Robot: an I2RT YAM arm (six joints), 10 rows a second.
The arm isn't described. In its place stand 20 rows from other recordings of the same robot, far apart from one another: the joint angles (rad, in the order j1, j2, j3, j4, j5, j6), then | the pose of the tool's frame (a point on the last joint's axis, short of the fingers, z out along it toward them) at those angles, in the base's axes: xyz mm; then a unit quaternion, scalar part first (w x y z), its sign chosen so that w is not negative.
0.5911 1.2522 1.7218 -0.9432 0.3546 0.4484 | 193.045 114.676 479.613 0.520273 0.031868 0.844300 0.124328
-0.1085 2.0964 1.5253 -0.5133 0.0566 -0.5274 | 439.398 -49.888 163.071 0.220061 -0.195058 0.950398 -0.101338
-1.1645 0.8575 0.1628 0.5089 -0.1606 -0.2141 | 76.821 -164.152 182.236 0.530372 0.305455 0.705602 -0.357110
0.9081 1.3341 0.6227 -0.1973 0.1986 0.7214 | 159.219 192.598 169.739 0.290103 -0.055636 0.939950 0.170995
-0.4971 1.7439 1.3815 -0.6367 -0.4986 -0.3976 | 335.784 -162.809 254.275 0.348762 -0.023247 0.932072 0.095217
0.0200 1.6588 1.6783 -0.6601 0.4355 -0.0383 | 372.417 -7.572 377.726 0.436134 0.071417 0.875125 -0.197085
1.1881 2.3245 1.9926 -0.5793 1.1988 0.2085 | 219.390 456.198 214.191 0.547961 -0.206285 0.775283 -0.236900
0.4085 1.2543 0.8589 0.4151 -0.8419 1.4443 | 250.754 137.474 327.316 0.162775 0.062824 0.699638 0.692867
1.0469 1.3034 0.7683 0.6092 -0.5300 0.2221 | 132.503 265.322 302.553 0.463944 -0.439042 0.524695 0.562755
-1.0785 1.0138 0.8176 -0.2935 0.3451 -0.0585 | 96.821 -206.001 298.121 0.347967 0.489472 0.694069 -0.396994
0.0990 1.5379 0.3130 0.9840 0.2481 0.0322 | 255.813 16.624 141.325 0.617343 0.050225 0.783016 -0.057025
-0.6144 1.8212 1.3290 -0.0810 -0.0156 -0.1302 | 344.954 -242.682 246.931 0.448077 0.206902 0.853417 -0.167626
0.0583 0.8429 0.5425 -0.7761 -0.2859 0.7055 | 146.617 18.615 200.206 0.173219 0.272131 0.920994 0.218427
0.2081 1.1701 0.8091 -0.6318 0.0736 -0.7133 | 222.889 44.389 234.471 0.266948 -0.416458 0.862675 -0.105324
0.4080 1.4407 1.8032 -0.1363 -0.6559 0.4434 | 260.482 136.248 541.174 0.591748 -0.241536 0.593962 0.488574
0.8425 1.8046 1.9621 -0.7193 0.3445 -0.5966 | 278.342 294.031 410.733 0.491022 -0.506092 0.703261 -0.090510
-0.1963 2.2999 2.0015 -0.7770 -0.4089 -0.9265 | 491.585 -83.325 201.864 0.308007 -0.385433 0.868946 0.038816
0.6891 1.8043 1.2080 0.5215 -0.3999 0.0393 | 318.430 280.289 274.413 0.571034 -0.357367 0.637735 0.373501
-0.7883 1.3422 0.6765 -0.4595 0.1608 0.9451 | 163.026 -172.060 168.026 0.225704 0.752444 0.615779 -0.060838
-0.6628 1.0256 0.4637 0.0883 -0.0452 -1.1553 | 174.326 -134.038 209.498 0.335584 -0.219373 0.824432 -0.399462
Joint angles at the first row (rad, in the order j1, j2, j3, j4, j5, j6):
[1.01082 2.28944 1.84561 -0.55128 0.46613 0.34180]
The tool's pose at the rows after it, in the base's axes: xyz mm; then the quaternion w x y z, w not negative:
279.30 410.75 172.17 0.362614 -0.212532 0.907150 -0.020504
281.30 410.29 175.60 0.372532 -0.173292 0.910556 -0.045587
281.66 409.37 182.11 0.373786 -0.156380 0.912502 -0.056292
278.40 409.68 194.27 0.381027 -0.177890 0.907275 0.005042
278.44 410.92 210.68 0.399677 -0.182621 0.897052 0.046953
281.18 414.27 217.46 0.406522 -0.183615 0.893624 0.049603
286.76 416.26 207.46 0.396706 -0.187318 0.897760 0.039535
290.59 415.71 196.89 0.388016 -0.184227 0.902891 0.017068
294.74 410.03 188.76 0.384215 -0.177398 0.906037 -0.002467
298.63 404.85 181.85 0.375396 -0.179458 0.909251 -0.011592
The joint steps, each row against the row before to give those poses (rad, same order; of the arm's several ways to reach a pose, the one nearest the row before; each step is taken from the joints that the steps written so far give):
[-0.00119 0.00230 0.00464 -0.02566 0.05995 0.05522]
[0.00049 0.01638 0.04468 -0.06389 0.07244 0.07425]
[-0.00004 0.00285 0.03378 -0.05426 0.02645 0.03697]
[0.00030 -0.05900 -0.06865 0.11971 -0.09304 -0.05427]
[-0.00143 -0.03828 -0.01925 0.07593 -0.04301 -0.02787]
[-0.00089 0.00966 0.03770 -0.00967 0.00283 -0.01080]
[-0.00749 0.03515 0.02614 -0.01922 -0.00407 -0.00408]
[-0.00560 0.02980 0.01840 -0.03357 0.02186 0.00797]
[-0.01166 0.00648 -0.01535 -0.00841 0.02233 0.00532]
[-0.01247 0.00384 -0.01553 -0.00313 -0.00515 -0.00715]

